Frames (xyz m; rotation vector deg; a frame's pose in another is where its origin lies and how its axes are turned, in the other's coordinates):
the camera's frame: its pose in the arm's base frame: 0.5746 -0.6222 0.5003 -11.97 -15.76 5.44
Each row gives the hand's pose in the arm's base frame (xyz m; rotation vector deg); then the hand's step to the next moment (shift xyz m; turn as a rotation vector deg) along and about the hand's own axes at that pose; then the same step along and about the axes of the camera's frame.
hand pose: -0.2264 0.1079 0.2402 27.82 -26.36 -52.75
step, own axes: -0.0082 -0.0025 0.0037 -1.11 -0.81 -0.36
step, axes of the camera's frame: -0.0070 0.0052 0.0033 -1.03 0.83 -0.52
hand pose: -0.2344 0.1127 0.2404 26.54 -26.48 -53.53
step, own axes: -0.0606 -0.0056 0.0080 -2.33 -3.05 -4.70
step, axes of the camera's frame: -0.0338 0.0495 0.0131 -1.90 2.51 -5.19
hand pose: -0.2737 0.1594 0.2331 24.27 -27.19 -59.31
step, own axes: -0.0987 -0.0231 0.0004 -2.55 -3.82 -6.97
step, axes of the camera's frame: -0.0546 0.0853 0.0037 -1.88 3.07 -7.53
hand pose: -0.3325 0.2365 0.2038 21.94 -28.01 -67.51
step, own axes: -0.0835 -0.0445 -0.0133 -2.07 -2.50 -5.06
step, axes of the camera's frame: -0.0549 0.0760 -0.0184 -1.16 2.49 -5.35
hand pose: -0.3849 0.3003 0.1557 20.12 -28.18 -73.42
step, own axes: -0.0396 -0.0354 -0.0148 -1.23 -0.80 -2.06
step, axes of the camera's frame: -0.0341 0.0380 -0.0208 -0.31 1.41 -2.07
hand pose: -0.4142 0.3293 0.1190 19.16 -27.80 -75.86
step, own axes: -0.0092 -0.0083 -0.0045 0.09 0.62 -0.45
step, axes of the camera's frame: -0.0075 0.0092 -0.0057 0.72 -0.01 -0.27
